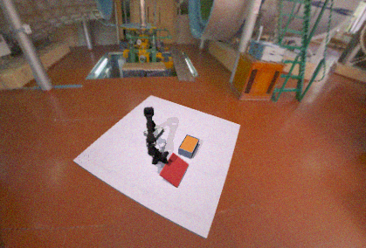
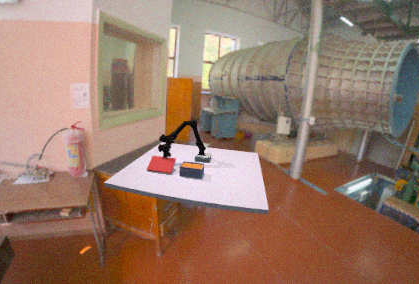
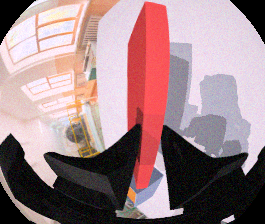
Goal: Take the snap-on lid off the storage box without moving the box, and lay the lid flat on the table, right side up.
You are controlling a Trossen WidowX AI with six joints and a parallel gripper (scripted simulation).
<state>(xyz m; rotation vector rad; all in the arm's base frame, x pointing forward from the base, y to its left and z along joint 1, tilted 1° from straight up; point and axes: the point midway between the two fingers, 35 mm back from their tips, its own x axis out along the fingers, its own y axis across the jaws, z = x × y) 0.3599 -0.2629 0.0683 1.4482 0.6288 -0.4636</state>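
My gripper tip is now 7 cm short of the red lid, 1 cm to the right of it and 3 cm above it. Round my gripper tip: storage box (4 cm ahead, 30 cm to the left, 5 cm below).
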